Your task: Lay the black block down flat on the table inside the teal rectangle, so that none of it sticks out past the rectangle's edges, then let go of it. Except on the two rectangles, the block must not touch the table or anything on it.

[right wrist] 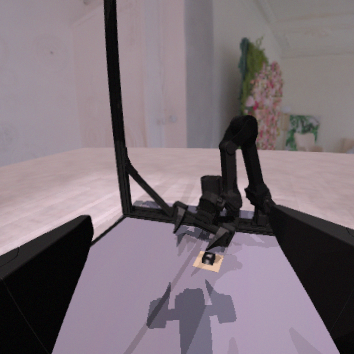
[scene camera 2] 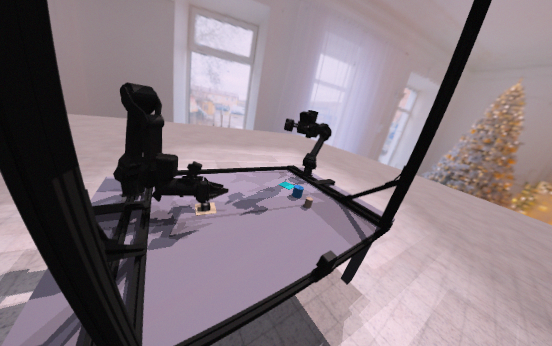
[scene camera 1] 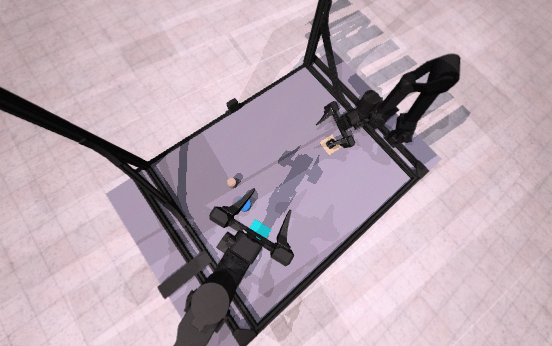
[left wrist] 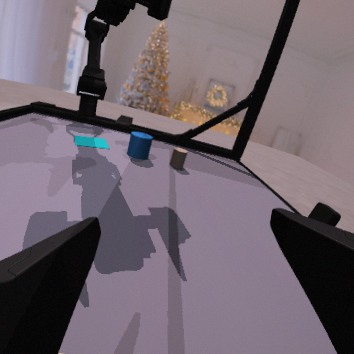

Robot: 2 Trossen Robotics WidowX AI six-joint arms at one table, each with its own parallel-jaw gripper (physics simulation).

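Places are measured from the left arm's base along level axes (x ahead, y left, z up), in metres.
Pixels of known places: left gripper, between the fingertips: (right wrist: pixel 189 240) (scene camera 2: pixel 225 188) (scene camera 1: pixel 321 135) (left wrist: pixel 185 221); right gripper, between the fingertips: (right wrist: pixel 182 218) (scene camera 2: pixel 293 126) (scene camera 1: pixel 272 199); left arm's base, origin of its link: (right wrist: pixel 260 221) (scene camera 2: pixel 133 192) (scene camera 1: pixel 393 138); right arm's base, origin of its link: (scene camera 2: pixel 306 174) (left wrist: pixel 86 114).
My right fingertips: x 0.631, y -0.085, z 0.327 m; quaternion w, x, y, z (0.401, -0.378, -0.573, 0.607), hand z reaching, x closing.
Observation:
Ahead of a thing's pixels: the offset from my right fingertips to its top centre. "spot": to the spot under its first point.
The small black block {0.387 m back, 0.062 m right, 0.327 m down} (scene camera 1: pixel 331 144) (right wrist: pixel 208 258) sits on the beige rectangle {spot: 0.351 m back, 0.054 m right, 0.346 m down} (scene camera 1: pixel 325 150) (right wrist: pixel 215 268). The left gripper (scene camera 1: pixel 323 134) (left wrist: pixel 185 217) (right wrist: pixel 193 240) is open and low, its fingers near that rectangle; in scene camera 1 one finger overlaps the block. Whether it touches the block I cannot tell. The block does not show in the left wrist view. The teal rectangle {spot: 0.073 m ahead, 0.041 m left, 0.345 m down} (scene camera 1: pixel 259 228) (scene camera 2: pixel 286 185) (left wrist: pixel 92 142) lies flat at the other side of the table, with no block on it. The right gripper (scene camera 1: pixel 271 201) (right wrist: pixel 182 214) is open and raised above the table.
A blue cylinder {0.068 m ahead, 0.067 m right, 0.294 m down} (scene camera 1: pixel 245 204) (scene camera 2: pixel 298 191) (left wrist: pixel 140 146) stands close beside the teal rectangle. A smaller tan cylinder {0.059 m ahead, 0.165 m right, 0.305 m down} (scene camera 1: pixel 231 182) (scene camera 2: pixel 308 202) (left wrist: pixel 178 158) stands past it. Black frame rails and posts border the table. Shadows of the arms cross the middle.

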